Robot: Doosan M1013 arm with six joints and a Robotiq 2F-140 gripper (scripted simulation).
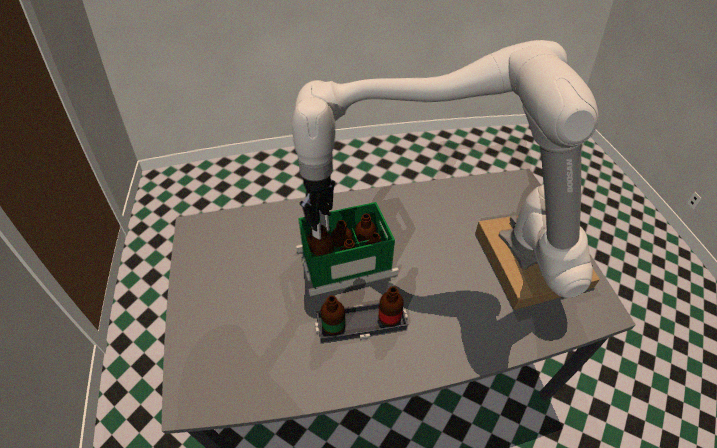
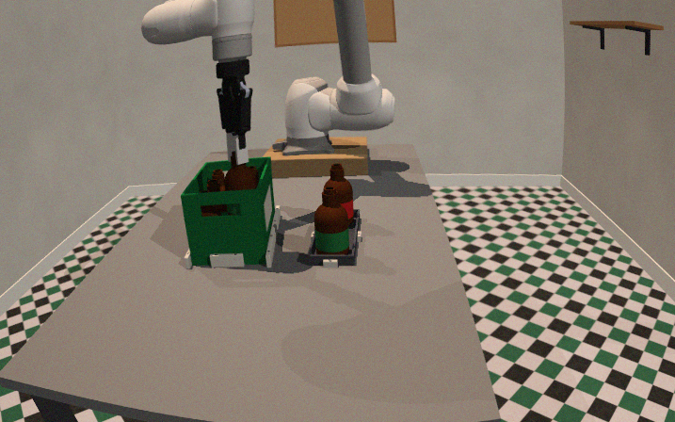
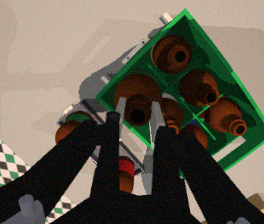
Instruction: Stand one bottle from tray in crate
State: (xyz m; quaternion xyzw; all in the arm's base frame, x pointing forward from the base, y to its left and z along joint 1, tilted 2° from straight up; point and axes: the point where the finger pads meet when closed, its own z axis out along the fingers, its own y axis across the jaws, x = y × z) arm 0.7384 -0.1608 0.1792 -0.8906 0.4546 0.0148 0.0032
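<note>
My gripper is now 90 mm past the crate, 40 mm to the left of it and 180 mm above it. Also, from my hand: dark tray 60 mm behind, 210 mm to the left, 250 mm below.
</note>
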